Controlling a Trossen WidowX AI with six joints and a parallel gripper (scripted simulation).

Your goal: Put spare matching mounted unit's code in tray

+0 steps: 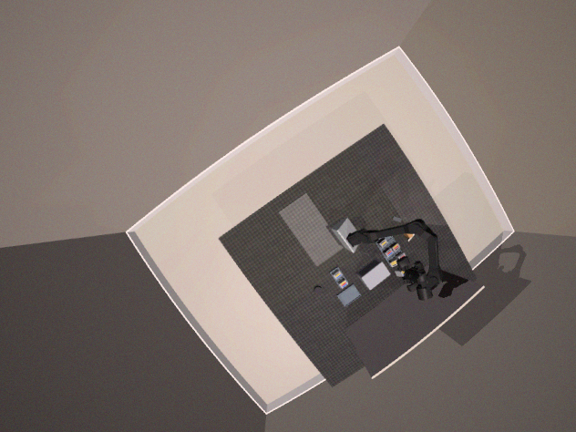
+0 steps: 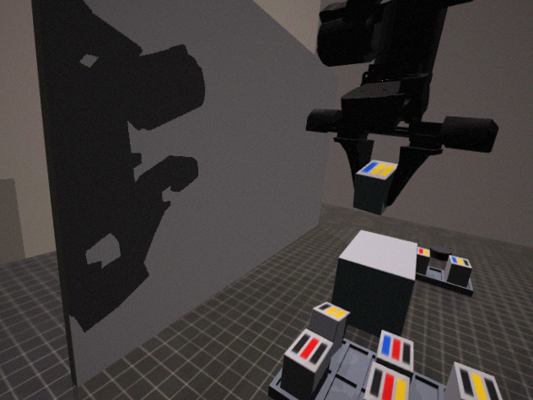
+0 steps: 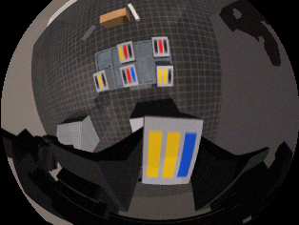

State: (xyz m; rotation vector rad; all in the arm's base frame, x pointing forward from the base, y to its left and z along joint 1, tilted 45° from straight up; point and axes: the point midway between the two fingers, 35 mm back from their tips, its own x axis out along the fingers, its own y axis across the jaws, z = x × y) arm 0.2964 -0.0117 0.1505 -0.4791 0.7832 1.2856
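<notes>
Right now the tray is 1 cm ahead of my gripper tip, 31 cm to the right of it and 19 cm below it. The rest, counted from my gripper tip: mounted unit: 2 cm behind, 10 cm to the right, 15 cm below; grey panel: 21 cm ahead, 12 cm to the right, 3 cm above; rack: 5 cm behind, 8 cm to the left, 19 cm below.
</notes>
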